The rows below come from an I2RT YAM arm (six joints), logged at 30 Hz.
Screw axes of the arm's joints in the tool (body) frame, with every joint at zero. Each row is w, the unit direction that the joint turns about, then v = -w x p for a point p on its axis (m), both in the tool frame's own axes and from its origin. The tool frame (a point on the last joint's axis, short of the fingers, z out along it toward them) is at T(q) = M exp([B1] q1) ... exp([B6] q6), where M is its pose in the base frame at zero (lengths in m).
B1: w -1 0 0 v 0 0.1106 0
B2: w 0 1 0 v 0.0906 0 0.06
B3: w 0 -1 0 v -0.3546 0 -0.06
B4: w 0 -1 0 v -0.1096 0 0
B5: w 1 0 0 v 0 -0.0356 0
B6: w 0 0 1 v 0 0 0
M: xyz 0.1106 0 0.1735 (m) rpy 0 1.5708 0 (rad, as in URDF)
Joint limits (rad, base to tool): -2.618..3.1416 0..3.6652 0..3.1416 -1.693..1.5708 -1.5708..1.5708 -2.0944..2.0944
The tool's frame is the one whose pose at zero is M.
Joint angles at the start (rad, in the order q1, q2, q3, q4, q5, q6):
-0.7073, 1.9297, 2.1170, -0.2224, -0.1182, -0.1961
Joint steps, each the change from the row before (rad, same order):
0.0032, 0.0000, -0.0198, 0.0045, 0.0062, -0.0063
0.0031, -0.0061, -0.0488, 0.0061, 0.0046, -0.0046
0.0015, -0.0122, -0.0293, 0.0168, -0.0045, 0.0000
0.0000, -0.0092, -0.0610, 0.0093, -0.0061, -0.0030
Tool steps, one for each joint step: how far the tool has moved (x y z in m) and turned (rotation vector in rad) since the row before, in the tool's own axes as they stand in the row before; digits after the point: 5 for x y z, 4 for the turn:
0.00586, 0.00215, 0.00231, -0.0001, 0.0155, -0.0047
0.01282, 0.00356, 0.00307, -0.0059, 0.0359, -0.0008
0.00284, 0.00159, -0.00119, -0.0059, -0.0009, -0.0001
0.01571, 0.00321, 0.00273, -0.0147, 0.0400, 0.0019

